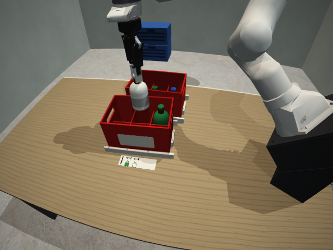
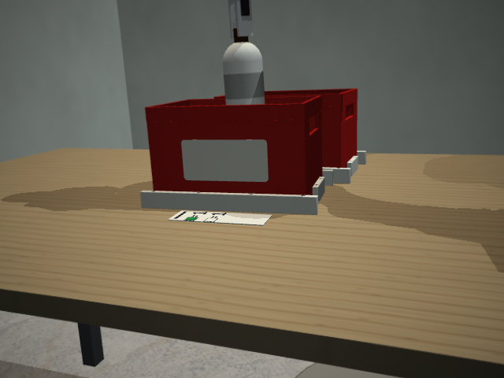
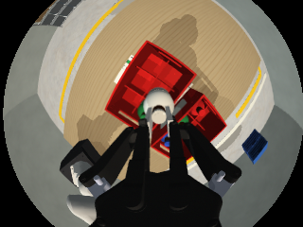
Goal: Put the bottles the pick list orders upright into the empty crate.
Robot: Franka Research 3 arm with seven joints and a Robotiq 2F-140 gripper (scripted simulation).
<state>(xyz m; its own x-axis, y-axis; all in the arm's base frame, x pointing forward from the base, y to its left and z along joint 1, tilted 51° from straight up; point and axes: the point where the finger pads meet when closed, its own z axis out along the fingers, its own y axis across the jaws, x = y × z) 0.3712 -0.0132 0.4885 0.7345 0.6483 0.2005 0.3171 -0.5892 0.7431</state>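
The white-label bottle lies 80 mm below my hand. From my hand the other things lie so: blue-capped bottle 160 mm behind, 90 mm to the right, 230 mm below; pick list 50 mm ahead, 180 mm to the left, 320 mm below; red-capped bottle 160 mm to the right, 230 mm below.
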